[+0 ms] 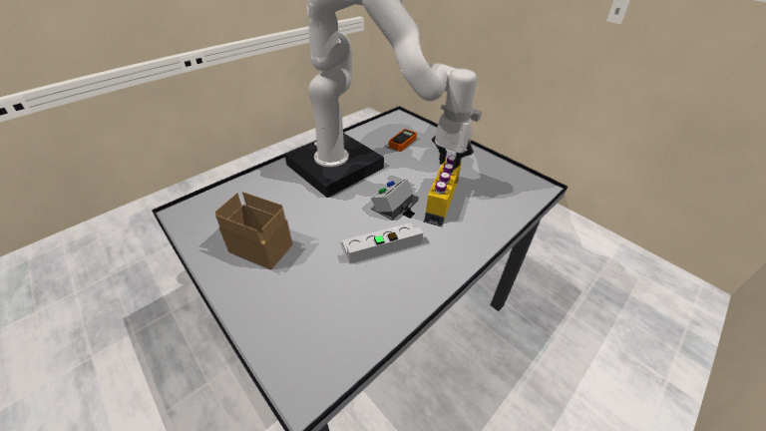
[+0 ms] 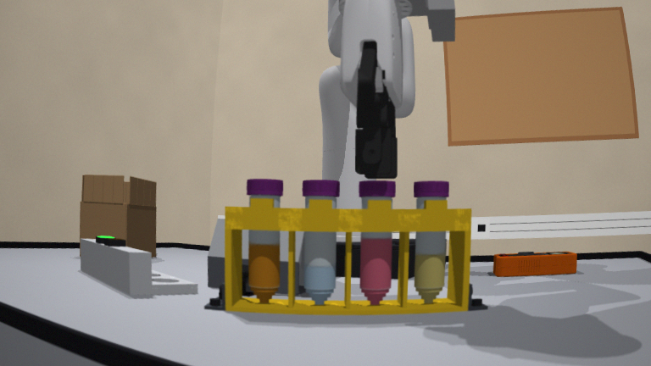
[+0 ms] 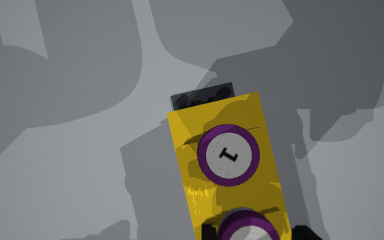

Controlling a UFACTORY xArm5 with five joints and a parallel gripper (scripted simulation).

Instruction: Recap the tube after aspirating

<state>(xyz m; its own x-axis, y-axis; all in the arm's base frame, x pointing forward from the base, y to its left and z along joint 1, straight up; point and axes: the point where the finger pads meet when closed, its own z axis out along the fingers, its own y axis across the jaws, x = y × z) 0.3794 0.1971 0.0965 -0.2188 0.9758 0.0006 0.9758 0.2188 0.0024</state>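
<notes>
Right now my hand is 200 mm to the left of the green ready key, 100 mm past it and 80 mm above it. Also, from my hand: blue cycle key: 160 mm to the right, 110 mm behind, 80 mm below; grey key housing: 180 mm to the right, 90 mm below, 80 mm behind; orange meter: 340 mm behind, 140 mm to the left, 130 mm below.
</notes>
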